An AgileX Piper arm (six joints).
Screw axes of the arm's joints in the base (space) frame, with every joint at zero. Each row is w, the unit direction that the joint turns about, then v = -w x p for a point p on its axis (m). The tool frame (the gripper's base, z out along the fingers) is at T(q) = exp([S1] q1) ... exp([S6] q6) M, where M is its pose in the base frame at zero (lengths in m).
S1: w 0 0 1 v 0.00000 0.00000 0.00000
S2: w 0 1 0 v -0.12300 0.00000 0.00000
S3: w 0 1 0 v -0.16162 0.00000 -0.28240
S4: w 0.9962 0 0.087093 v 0.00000 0.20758 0.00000
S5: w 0 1 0 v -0.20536 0.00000 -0.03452
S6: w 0.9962 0 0.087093 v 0.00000 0.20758 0.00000
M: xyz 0.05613 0.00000 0.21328 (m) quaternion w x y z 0.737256 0 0.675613 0
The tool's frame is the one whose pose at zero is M.
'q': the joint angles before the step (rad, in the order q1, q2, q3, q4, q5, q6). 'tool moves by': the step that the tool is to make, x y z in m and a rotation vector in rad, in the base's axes. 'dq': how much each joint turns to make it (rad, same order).
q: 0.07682 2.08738 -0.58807 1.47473 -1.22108 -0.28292
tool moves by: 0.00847 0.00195 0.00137 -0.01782 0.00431 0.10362
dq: 0.00000 0.00002 0.00000 -0.10299 -0.00001 -0.00607
